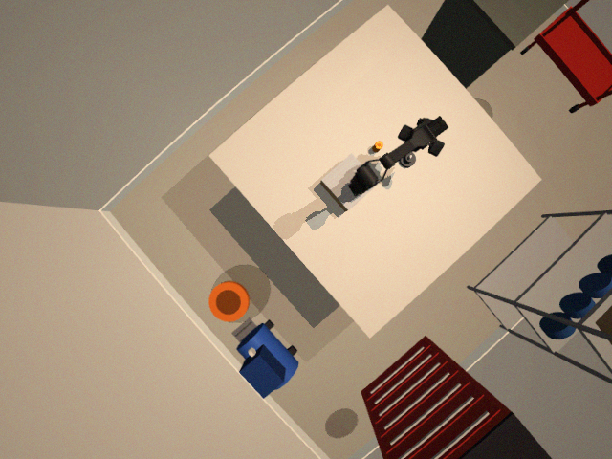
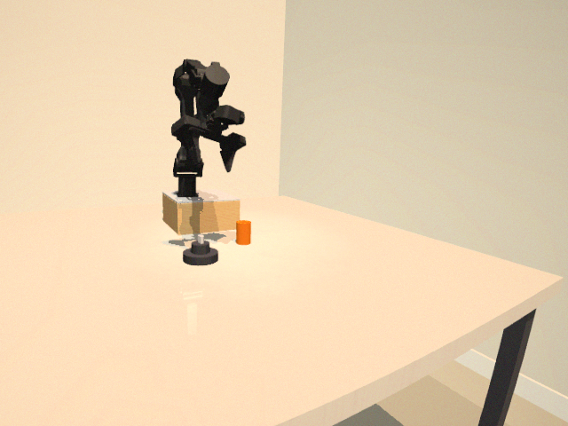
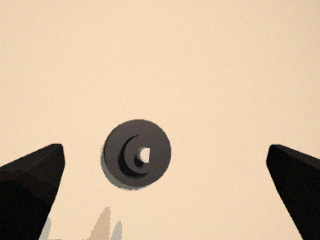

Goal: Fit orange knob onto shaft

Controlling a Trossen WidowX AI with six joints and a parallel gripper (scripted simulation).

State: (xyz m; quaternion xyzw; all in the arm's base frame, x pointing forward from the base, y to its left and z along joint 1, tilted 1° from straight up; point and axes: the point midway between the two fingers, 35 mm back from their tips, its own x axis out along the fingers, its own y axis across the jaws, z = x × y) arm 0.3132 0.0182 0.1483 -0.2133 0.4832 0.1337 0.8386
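My gripper tip is now 110 mm past the orange knob, 100 mm to the right of it and 170 mm above it. From my gripper tip the other things lie so: black round pedestal (30 mm to the right, 190 mm below).
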